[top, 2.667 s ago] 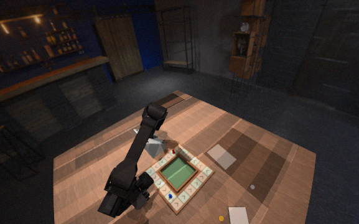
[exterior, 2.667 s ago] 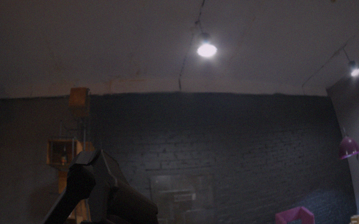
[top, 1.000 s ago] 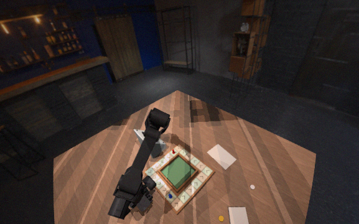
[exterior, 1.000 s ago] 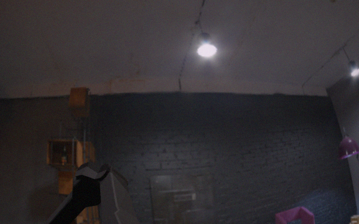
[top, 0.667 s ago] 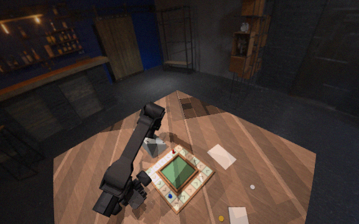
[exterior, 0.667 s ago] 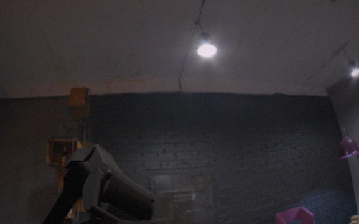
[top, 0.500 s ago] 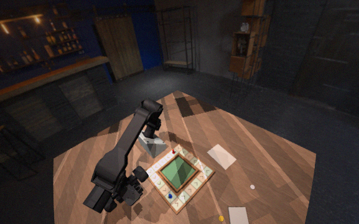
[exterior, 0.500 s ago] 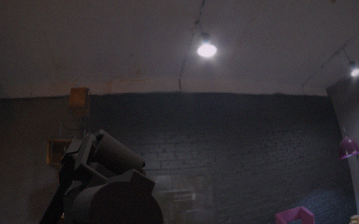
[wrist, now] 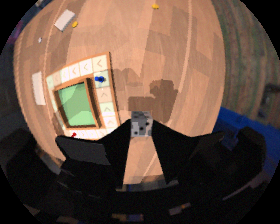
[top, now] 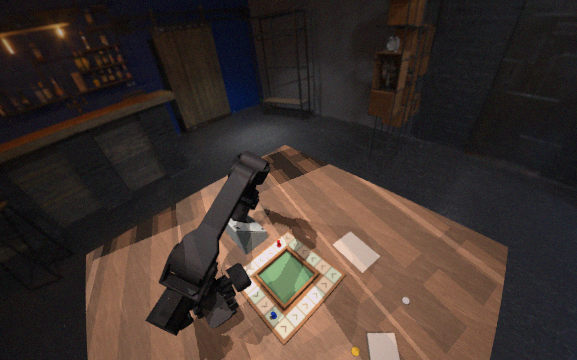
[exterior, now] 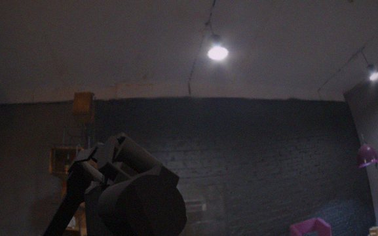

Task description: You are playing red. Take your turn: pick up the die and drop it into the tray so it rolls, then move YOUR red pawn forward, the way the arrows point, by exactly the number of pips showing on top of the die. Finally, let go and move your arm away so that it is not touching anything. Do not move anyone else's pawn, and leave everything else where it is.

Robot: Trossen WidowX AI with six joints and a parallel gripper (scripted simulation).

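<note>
Right now my gripper tip is 140 mm past the red pawn, 250 mm to the right of it and 100 mm above it. From my gripper tip the other things lie so: die right at my gripper tip; blue pawn 60 mm ahead, 100 mm to the left, 100 mm below; green tray 20 mm behind, 200 mm to the left, 120 mm below.
</note>
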